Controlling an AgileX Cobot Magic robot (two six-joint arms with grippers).
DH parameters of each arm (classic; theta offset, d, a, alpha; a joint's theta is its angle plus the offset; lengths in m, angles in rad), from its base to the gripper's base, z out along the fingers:
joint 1: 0 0.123 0 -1.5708
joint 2: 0.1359 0 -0.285 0
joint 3: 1.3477 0 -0.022 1.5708
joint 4: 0 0.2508 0 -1.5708
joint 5: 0 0 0.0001 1.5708
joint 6: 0 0.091 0 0
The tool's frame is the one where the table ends.
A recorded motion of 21 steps. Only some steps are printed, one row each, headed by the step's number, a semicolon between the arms.
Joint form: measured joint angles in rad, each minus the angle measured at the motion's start. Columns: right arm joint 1, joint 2, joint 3, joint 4, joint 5, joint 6; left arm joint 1, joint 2, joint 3, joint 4, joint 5, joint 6.
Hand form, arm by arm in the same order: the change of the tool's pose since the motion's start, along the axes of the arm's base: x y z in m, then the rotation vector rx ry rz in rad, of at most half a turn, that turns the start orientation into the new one. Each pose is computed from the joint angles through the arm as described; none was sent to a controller.
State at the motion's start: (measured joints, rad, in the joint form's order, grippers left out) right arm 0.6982 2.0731 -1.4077 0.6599 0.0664 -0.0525; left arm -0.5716 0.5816 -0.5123 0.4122 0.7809 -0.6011
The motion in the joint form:
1: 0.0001 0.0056 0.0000 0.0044 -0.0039 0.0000; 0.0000 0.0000 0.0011 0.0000 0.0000 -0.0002
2: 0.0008 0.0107 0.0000 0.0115 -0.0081 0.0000; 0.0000 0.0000 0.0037 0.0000 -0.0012 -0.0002
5: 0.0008 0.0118 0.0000 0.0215 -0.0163 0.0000; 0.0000 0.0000 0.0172 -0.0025 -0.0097 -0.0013
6: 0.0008 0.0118 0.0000 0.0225 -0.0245 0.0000; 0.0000 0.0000 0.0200 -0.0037 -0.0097 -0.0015
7: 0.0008 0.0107 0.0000 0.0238 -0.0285 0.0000; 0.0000 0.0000 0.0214 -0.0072 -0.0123 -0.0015
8: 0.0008 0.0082 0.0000 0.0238 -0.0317 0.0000; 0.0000 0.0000 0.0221 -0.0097 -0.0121 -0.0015
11: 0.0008 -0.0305 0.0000 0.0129 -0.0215 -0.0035; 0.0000 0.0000 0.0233 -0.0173 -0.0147 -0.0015
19: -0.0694 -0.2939 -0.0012 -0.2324 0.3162 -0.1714; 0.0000 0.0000 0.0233 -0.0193 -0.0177 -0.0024
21: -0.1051 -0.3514 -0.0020 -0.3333 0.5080 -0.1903; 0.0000 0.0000 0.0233 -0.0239 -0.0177 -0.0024
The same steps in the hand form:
1: 0.0005 0.0002 -0.0024 0.0002 0.0035 -0.0043; 0.0000 0.0000 -0.0003 0.0004 0.0010 0.0001
2: 0.0008 0.0006 -0.0045 0.0025 0.0077 -0.0097; -0.0001 0.0000 -0.0011 0.0013 0.0022 -0.0004
5: 0.0014 0.0005 -0.0045 0.0101 0.0072 -0.0195; -0.0002 -0.0004 -0.0049 0.0014 0.0085 -0.0031
6: 0.0019 0.0004 -0.0041 0.0127 0.0010 -0.0243; -0.0003 -0.0004 -0.0058 0.0018 0.0116 -0.0029
7: 0.0022 0.0003 -0.0033 0.0152 -0.0024 -0.0271; -0.0004 -0.0006 -0.0062 -0.0017 0.0126 -0.0040
8: 0.0023 0.0002 -0.0020 0.0176 -0.0069 -0.0288; -0.0005 -0.0007 -0.0065 -0.0033 0.0147 -0.0039
11: -0.0003 -0.0013 0.0154 0.0313 -0.0358 -0.0153; -0.0006 -0.0012 -0.0069 -0.0104 0.0178 -0.0049
19: -0.0262 -0.0461 0.1094 -0.1955 -0.2019 0.2754; -0.0006 -0.0015 -0.0068 -0.0142 0.0167 -0.0055
21: -0.0361 -0.0686 0.1196 -0.3253 -0.1475 0.3638; -0.0007 -0.0017 -0.0069 -0.0181 0.0192 -0.0055

